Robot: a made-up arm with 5 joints. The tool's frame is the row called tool.
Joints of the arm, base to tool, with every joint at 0 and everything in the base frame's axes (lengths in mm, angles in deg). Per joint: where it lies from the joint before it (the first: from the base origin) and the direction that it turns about. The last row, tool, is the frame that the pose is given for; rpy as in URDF.
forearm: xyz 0.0 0.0 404.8 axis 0 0 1
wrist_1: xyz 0.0 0.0 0.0 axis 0 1 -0.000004
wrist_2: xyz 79.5 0.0 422.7 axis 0 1 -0.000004
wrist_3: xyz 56.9 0.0 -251.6 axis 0 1 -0.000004
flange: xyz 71.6 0.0 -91.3 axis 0 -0.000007 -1
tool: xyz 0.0 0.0 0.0 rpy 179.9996 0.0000 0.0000
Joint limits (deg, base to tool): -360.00..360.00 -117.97..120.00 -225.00..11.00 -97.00..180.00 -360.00..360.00
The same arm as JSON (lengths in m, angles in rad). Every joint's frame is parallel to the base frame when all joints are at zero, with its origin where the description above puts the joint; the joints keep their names.
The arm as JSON. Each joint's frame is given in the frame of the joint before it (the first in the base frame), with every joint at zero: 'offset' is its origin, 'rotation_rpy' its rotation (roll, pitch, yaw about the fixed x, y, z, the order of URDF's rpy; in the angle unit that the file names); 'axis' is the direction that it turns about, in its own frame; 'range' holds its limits. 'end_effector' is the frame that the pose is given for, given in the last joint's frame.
{
  "length_unit": "m",
  "angle_unit": "rad",
  "chain": [
    {
      "id": "forearm",
      "offset": [
        0.0,
        0.0,
        0.4048
      ],
      "rotation_rpy": [
        0.0,
        0.0,
        0.0
      ],
      "axis": "+z",
      "range": [
        -6.2832,
        6.2832
      ]
    },
    {
      "id": "wrist_1",
      "offset": [
        0.0,
        0.0,
        0.0
      ],
      "rotation_rpy": [
        0.0,
        0.0,
        0.0
      ],
      "axis": "+y",
      "range": [
        -2.059,
        2.0944
      ]
    },
    {
      "id": "wrist_2",
      "offset": [
        0.0795,
        0.0,
        0.4227
      ],
      "rotation_rpy": [
        0.0,
        0.0,
        0.0
      ],
      "axis": "+y",
      "range": [
        -3.927,
        0.192
      ]
    },
    {
      "id": "wrist_3",
      "offset": [
        0.0569,
        0.0,
        -0.2516
      ],
      "rotation_rpy": [
        0.0,
        0.0,
        0.0
      ],
      "axis": "+y",
      "range": [
        -1.693,
        3.1416
      ]
    },
    {
      "id": "flange",
      "offset": [
        0.0716,
        0.0,
        -0.0913
      ],
      "rotation_rpy": [
        0.0,
        0.0,
        0.0
      ],
      "axis": "-z",
      "range": [
        -6.2832,
        6.2832
      ]
    }
  ],
  "end_effector": {
    "offset": [
      0.0,
      0.0,
      0.0
    ],
    "rotation_rpy": [
      3.1416,
      0.0,
      0.0
    ]
  }
}

